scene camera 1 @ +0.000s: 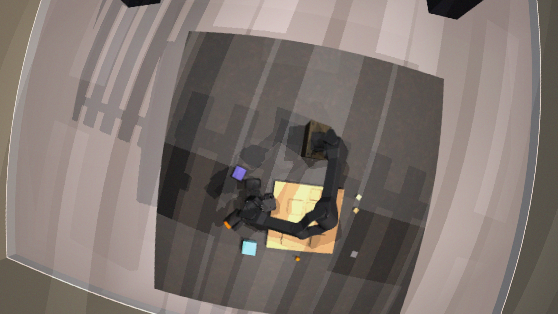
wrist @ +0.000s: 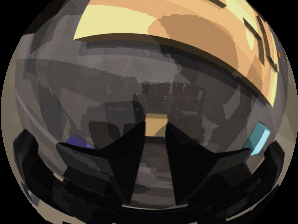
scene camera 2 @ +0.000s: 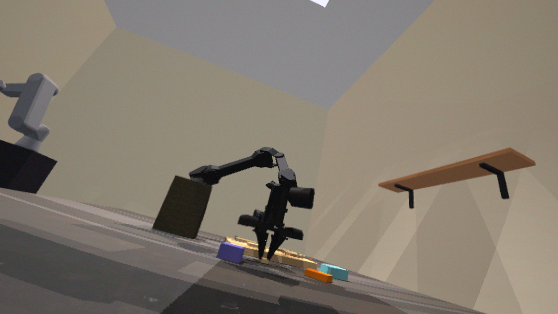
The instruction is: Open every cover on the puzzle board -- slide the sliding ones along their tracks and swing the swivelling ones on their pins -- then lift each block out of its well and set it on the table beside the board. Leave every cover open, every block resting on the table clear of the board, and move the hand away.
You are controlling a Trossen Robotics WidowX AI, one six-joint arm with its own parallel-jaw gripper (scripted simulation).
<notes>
I see my gripper (scene camera 2: 263, 260) and a puzzle board (scene camera 1: 283, 191).
My gripper is seen too in the wrist view (wrist: 155, 126). The puzzle board shows as well in the wrist view (wrist: 227, 40) and in scene camera 2 (scene camera 2: 280, 257).
</notes>
